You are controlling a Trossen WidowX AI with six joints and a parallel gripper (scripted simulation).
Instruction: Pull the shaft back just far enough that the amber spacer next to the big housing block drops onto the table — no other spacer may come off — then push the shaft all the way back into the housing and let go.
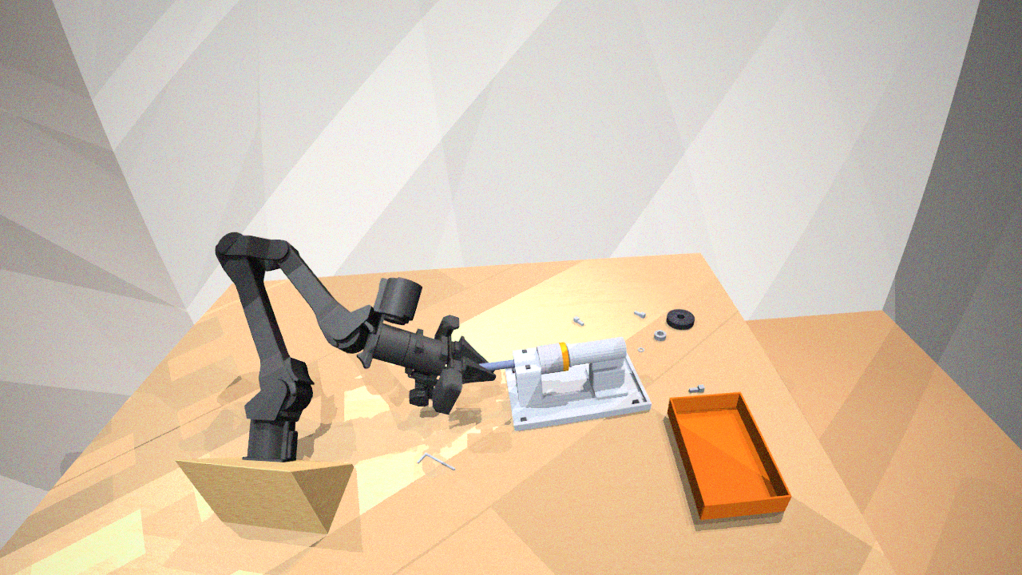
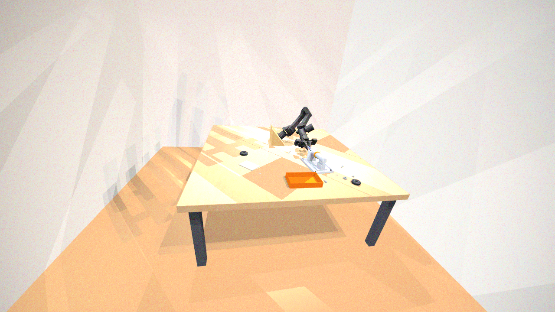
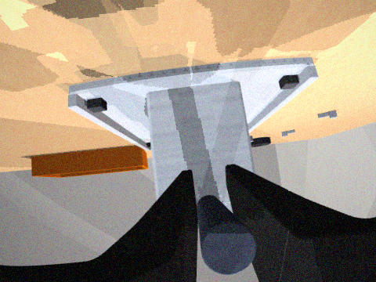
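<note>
Now: the amber spacer 12 cm ahead of my gripper tip and 2 cm above it. The rest, counted from my gripper tip: allen key: 12 cm to the right, 11 cm behind, 6 cm below; then nut: 33 cm ahead, 12 cm to the left, 6 cm below; then blue-grey shaft: 4 cm ahead, 2 cm above.
</note>
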